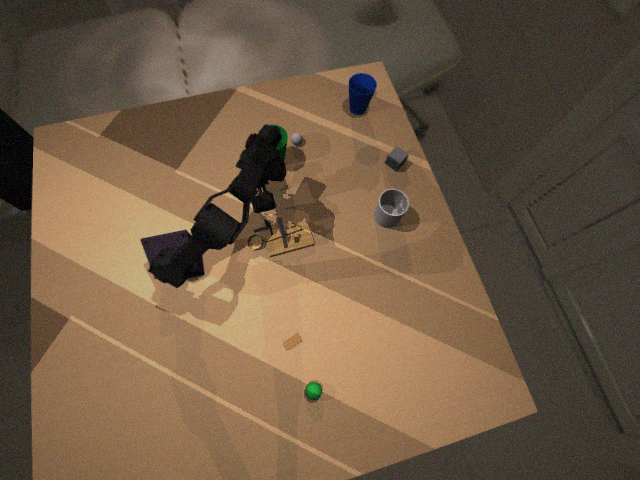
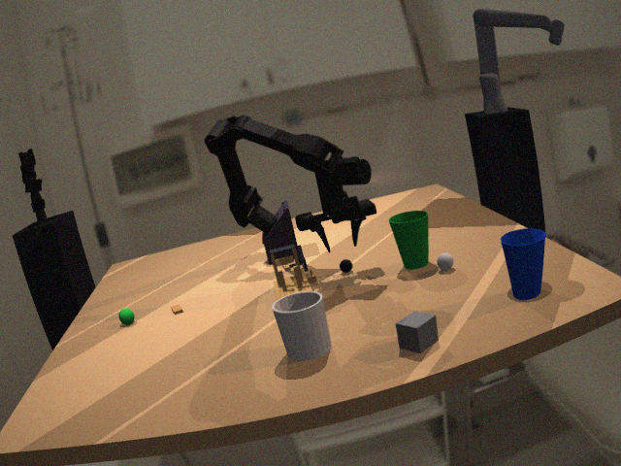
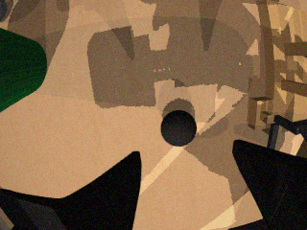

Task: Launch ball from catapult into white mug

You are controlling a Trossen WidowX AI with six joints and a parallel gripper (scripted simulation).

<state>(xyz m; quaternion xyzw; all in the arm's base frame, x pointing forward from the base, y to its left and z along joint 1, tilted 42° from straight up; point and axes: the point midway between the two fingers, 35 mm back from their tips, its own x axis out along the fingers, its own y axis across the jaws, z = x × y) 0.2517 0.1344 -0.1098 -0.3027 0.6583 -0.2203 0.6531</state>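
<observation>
Right now the black ball is 4 cm below my gripper tip. From my gripper tip the other things lie so: green cup (16 cm to the left, 6 cm ahead, 3 cm below); then white ball (22 cm to the left, 15 cm ahead, 4 cm below); then catapult (12 cm to the right, 2 cm ahead, 1 cm below).
</observation>
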